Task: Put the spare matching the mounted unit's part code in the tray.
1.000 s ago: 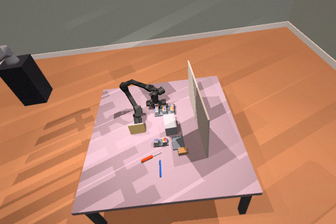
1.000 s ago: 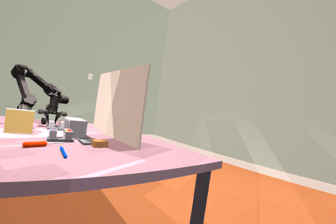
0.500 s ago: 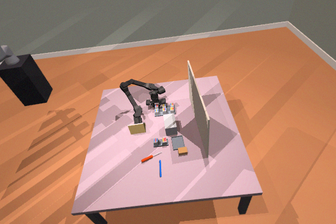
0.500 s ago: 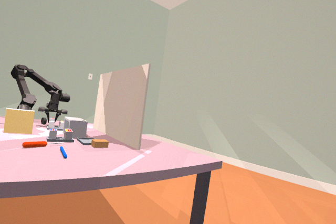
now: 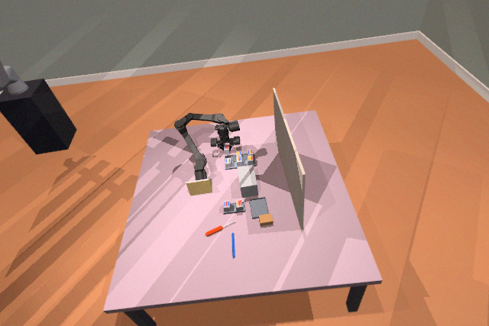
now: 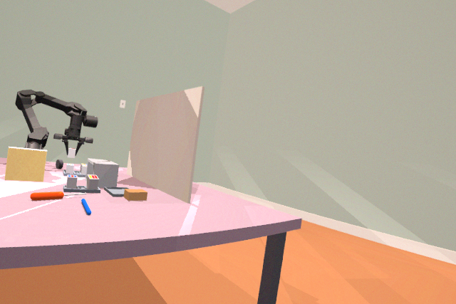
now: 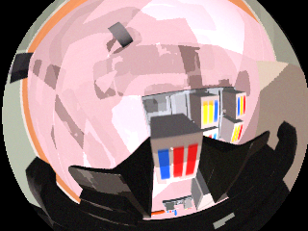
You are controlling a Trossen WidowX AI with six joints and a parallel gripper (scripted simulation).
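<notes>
Right now my gripper tip is 42 cm to the left of the grey tray, 14 cm short of it and 9 cm above it. Also, from my gripper tip: grey mounted unit 24 cm to the right, 10 cm ahead, 4 cm below; then rack 39 cm to the right, 8 cm below, 1 cm behind; then grey spare 2 cm above.
</notes>
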